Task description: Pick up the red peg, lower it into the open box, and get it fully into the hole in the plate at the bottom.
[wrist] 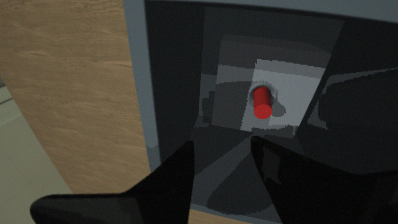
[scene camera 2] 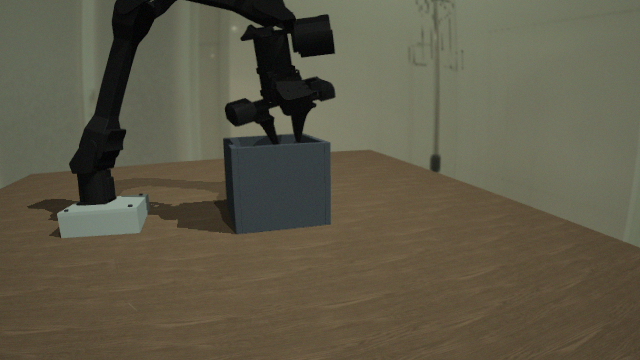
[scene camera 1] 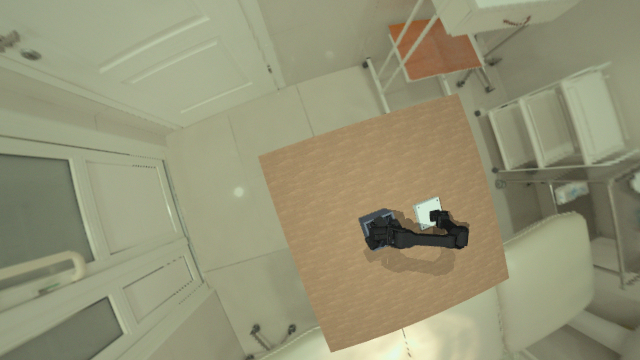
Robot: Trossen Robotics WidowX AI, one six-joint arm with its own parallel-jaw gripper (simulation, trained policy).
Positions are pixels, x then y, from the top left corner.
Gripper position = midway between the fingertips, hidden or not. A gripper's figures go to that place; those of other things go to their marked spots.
My gripper (wrist: 222, 144): 0.11 m from the lens. A dark grey box (wrist: 174, 58): 0.11 m from the lens. A grey plate (wrist: 292, 71) is 0.16 m from the lens. The marked spots on the grey plate and the dark grey box are 0.10 m apart.
